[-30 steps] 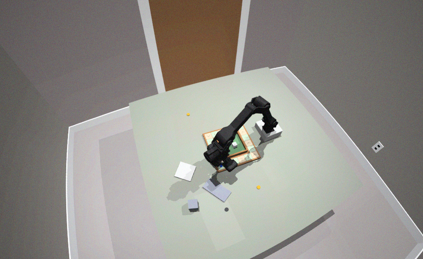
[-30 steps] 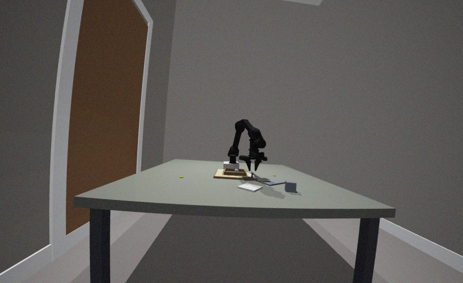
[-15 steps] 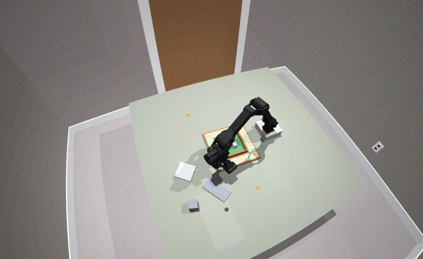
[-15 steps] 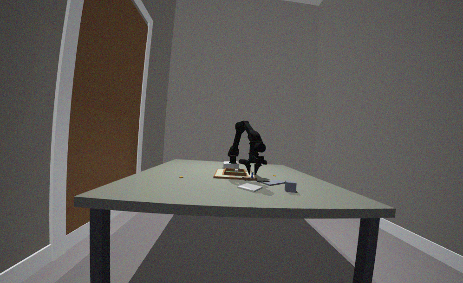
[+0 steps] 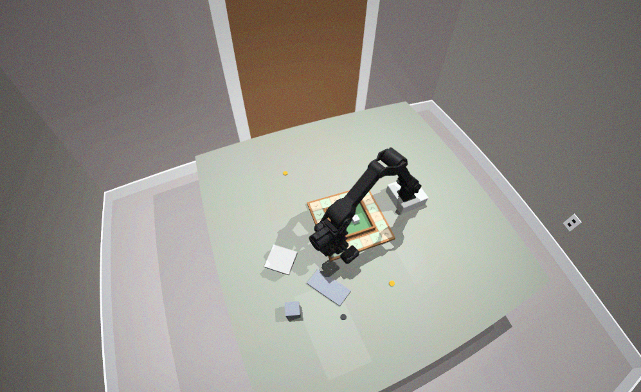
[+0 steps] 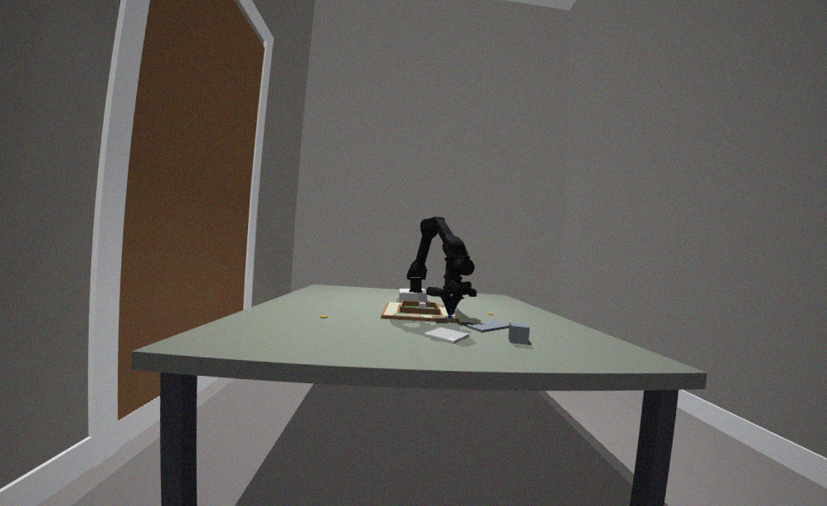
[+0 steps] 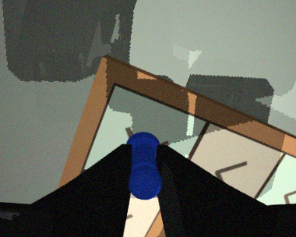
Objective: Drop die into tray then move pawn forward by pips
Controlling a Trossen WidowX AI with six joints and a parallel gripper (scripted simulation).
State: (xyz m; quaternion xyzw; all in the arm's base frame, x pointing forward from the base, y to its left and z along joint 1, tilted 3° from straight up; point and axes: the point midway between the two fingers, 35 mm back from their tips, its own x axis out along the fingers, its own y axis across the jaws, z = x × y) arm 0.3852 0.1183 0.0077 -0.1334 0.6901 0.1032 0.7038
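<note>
The white die lies 13 cm behind my gripper tip and 10 cm to the right of it. The rest, counted from my gripper tip: grey-blue card (13 cm to the left, 7 cm ahead, 2 cm below); green dice tray (12 cm behind, 11 cm to the right, 2 cm below); blue pawn (1 cm above).
</note>
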